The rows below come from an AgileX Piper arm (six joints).
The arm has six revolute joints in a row. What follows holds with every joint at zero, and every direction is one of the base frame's. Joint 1 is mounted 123 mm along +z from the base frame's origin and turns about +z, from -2.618 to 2.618 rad. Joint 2 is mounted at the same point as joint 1 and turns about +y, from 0 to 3.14 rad. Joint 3 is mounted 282.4 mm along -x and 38.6 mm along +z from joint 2 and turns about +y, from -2.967 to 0 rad. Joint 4 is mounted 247.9 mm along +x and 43.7 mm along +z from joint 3 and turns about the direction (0.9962, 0, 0.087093), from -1.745 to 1.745 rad. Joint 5 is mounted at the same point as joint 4 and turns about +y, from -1.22 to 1.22 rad. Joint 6 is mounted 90.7 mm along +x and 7.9 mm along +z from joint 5 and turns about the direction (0.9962, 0, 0.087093), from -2.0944 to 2.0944 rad. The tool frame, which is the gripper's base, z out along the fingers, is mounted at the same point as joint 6; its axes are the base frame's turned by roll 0, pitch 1.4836 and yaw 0 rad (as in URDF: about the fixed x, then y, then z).
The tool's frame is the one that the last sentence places.
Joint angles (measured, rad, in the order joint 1, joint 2, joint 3, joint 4, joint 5, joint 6), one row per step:
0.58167 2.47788 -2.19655 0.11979 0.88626 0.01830
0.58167 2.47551 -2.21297 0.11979 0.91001 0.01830
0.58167 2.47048 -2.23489 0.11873 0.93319 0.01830
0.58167 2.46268 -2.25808 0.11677 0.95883 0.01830
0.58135 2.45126 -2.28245 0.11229 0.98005 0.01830
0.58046 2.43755 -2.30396 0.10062 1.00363 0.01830
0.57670 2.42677 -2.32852 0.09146 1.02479 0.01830
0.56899 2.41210 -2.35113 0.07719 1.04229 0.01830
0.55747 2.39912 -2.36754 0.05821 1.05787 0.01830
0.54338 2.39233 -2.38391 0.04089 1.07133 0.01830
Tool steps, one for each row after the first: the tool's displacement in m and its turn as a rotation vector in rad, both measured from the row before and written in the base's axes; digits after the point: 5 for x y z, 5 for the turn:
-0.00033 -0.00002 0.00509 -0.00220 0.00429 0.00279
0.00001 0.00010 0.00816 0.00166 -0.00362 0.00289
-0.00032 -0.00019 0.00992 0.00175 -0.00547 0.00325
-0.00016 -0.00056 0.01239 0.00456 -0.01461 0.00254
-0.00047 -0.00179 0.01261 -0.00314 -0.01614 0.00236
0.00055 -0.00278 0.01205 0.00019 -0.01693 -0.00147
0.00144 -0.00522 0.01367 -0.00125 -0.02441 -0.00634
0.00244 -0.00744 0.01096 -0.00868 -0.02185 -0.01124
0.00360 -0.00816 0.00776 -0.00968 -0.01734 -0.01459

